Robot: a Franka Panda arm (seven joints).
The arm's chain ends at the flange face. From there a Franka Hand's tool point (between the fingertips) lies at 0.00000 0.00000 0.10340 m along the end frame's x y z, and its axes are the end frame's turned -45 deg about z.
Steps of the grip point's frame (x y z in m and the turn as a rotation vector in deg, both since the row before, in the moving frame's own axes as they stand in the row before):
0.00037 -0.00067 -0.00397 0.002 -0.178 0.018
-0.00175 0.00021 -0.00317 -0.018 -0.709 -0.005
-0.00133 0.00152 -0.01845 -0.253 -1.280 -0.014
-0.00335 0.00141 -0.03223 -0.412 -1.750 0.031
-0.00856 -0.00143 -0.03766 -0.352 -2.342 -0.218
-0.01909 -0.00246 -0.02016 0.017 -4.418 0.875
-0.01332 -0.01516 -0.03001 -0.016 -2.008 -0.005
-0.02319 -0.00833 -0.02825 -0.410 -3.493 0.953
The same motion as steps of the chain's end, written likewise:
0.00002 -0.00096 -0.00397 -0.124 -0.127 0.018
-0.00021 0.00046 -0.00316 -0.514 -0.489 -0.005
0.00144 0.00006 -0.01842 -1.084 -0.726 -0.014
0.00034 0.00061 -0.03218 -1.529 -0.946 0.031
-0.00453 0.00160 -0.03757 -1.905 -1.407 -0.218
-0.00954 0.00619 -0.01985 -3.112 -3.136 0.875
-0.01760 -0.00388 -0.02995 -1.431 -1.409 -0.005
-0.01832 0.00556 -0.02806 -2.760 -2.180 0.953

